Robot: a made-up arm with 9 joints. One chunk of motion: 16 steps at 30 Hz.
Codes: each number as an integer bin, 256 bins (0 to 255) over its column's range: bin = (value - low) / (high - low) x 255, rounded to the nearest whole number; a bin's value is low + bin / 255 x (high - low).
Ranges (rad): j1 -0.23..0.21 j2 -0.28..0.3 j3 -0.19..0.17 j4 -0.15..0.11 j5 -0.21..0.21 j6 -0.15..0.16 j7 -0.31..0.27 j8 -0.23..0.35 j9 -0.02..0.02
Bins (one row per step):
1: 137 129 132 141 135 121 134 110 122
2: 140 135 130 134 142 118 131 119 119
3: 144 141 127 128 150 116 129 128 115
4: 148 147 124 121 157 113 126 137 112
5: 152 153 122 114 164 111 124 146 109
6: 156 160 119 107 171 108 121 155 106
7: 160 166 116 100 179 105 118 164 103
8: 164 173 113 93 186 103 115 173 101
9: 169 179 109 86 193 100 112 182 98
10: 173 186 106 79 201 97 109 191 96
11: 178 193 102 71 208 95 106 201 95
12: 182 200 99 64 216 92 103 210 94
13: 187 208 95 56 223 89 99 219 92
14: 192 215 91 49 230 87 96 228 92
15: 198 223 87 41 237 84 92 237 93
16: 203 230 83 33 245 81 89 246 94
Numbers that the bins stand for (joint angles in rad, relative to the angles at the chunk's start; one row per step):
1: 0.0064 0.0134 -0.0036 -0.0062 0.0124 -0.0029 -0.0052 0.0202 -0.0009
2: 0.0116 0.0271 -0.0065 -0.0134 0.0239 -0.0065 -0.0120 0.0407 -0.0013
3: 0.0185 0.0407 -0.0107 -0.0195 0.0371 -0.0090 -0.0166 0.0611 -0.0020
4: 0.0254 0.0544 -0.0149 -0.0266 0.0486 -0.0126 -0.0234 0.0816 -0.0024
5: 0.0323 0.0680 -0.0178 -0.0338 0.0601 -0.0151 -0.0280 0.1021 -0.0029
6: 0.0392 0.0839 -0.0220 -0.0409 0.0716 -0.0187 -0.0348 0.1225 -0.0034
7: 0.0461 0.0976 -0.0262 -0.0480 0.0848 -0.0224 -0.0416 0.1430 -0.0038
8: 0.0530 0.1135 -0.0305 -0.0552 0.0964 -0.0248 -0.0484 0.1635 -0.0042
9: 0.0616 0.1271 -0.0361 -0.0623 0.1079 -0.0284 -0.0553 0.1840 -0.0046
10: 0.0685 0.1431 -0.0404 -0.0695 0.1211 -0.0321 -0.0621 0.2044 -0.0049
11: 0.0771 0.1590 -0.0460 -0.0776 0.1326 -0.0345 -0.0689 0.2272 -0.0051
12: 0.0840 0.1749 -0.0502 -0.0847 0.1458 -0.0382 -0.0757 0.2476 -0.0053
13: 0.0927 0.1931 -0.0559 -0.0929 0.1573 -0.0418 -0.0848 0.2681 -0.0056
14: 0.1013 0.2090 -0.0615 -0.1000 0.1688 -0.0442 -0.0916 0.2886 -0.0056
15: 0.1116 0.2272 -0.0672 -0.1082 0.1804 -0.0479 -0.1007 0.3091 -0.0054
16: 0.1203 0.2431 -0.0728 -0.1164 0.1935 -0.0515 -0.1076 0.3295 -0.0053

